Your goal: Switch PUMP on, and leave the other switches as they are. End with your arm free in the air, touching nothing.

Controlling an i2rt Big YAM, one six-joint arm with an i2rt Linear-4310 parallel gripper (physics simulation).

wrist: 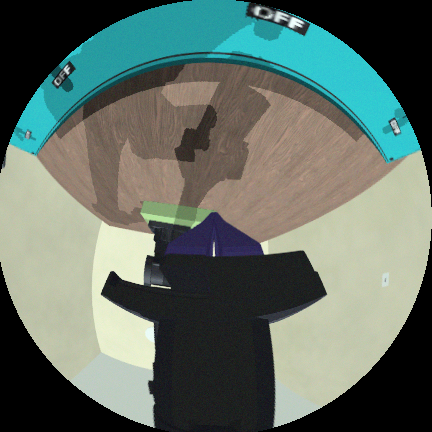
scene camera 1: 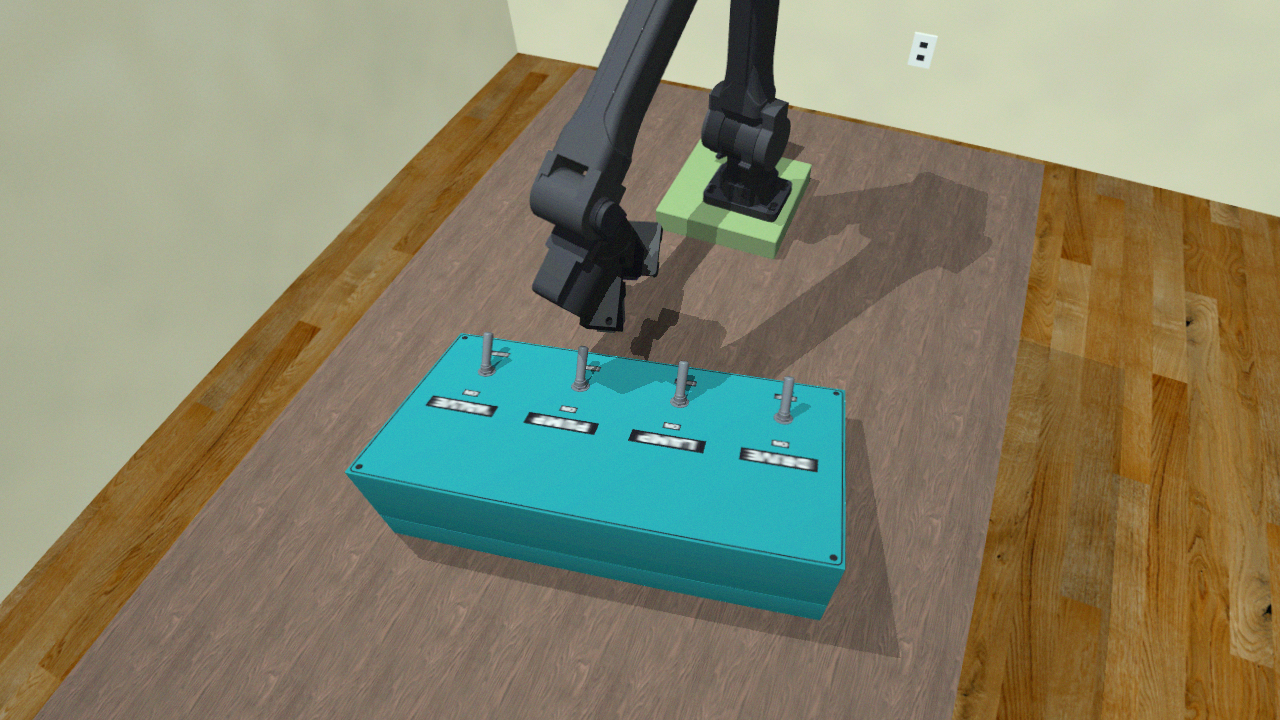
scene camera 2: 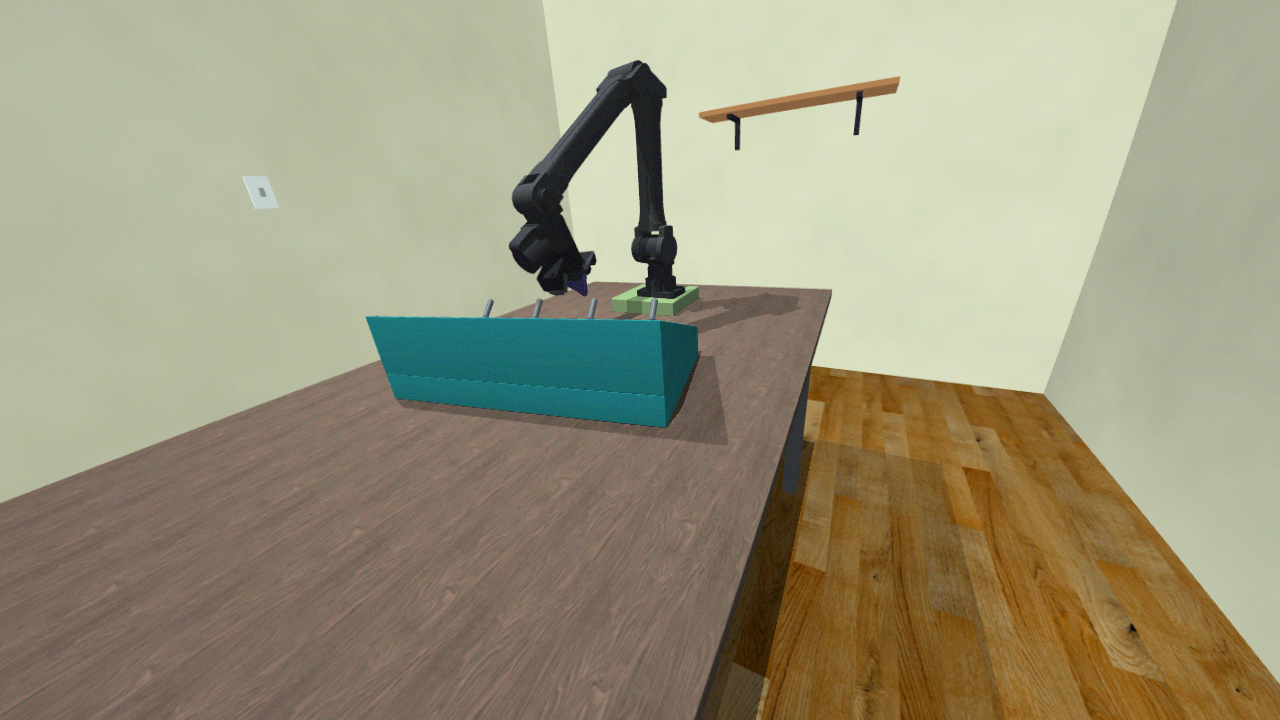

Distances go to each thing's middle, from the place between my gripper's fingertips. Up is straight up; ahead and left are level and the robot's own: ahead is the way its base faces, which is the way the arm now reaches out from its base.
Right now the teal switch box (scene camera 1: 718,495) is 250 mm ahead of my hand, 100 mm to the left of it and 20 mm below it.
